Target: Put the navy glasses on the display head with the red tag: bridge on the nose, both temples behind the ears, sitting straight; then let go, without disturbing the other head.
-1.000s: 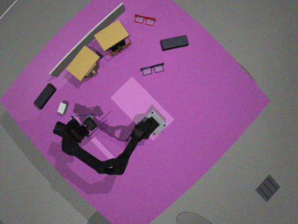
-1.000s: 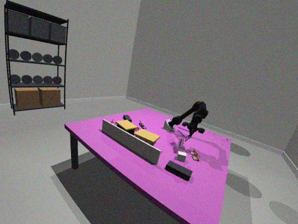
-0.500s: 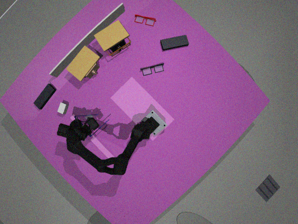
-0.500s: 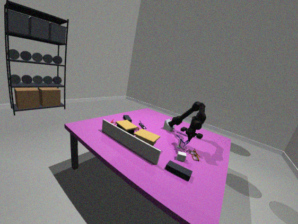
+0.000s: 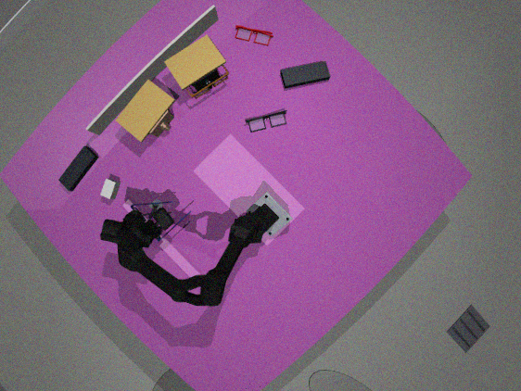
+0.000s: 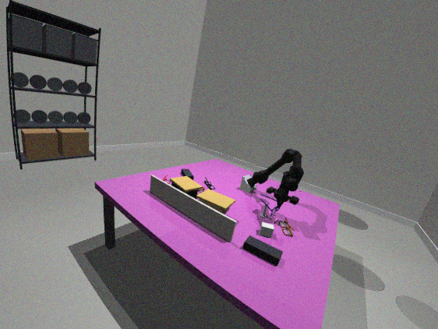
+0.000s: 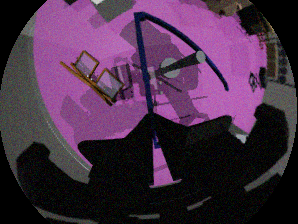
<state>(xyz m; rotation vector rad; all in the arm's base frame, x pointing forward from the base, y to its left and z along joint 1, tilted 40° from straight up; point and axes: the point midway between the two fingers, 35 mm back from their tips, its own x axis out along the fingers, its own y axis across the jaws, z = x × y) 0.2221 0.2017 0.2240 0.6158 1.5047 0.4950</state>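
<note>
Now: the small grey stand 6 cm ahead of my gripper tip, 6 cm to the right of it and 4 cm below it. Also, from my gripper tip: tan display head (27 cm ahead, 26 cm to the right); white cube (22 cm ahead, 2 cm to the left, 4 cm below); white board (40 cm ahead, 37 cm to the right, 1 cm below).
</note>
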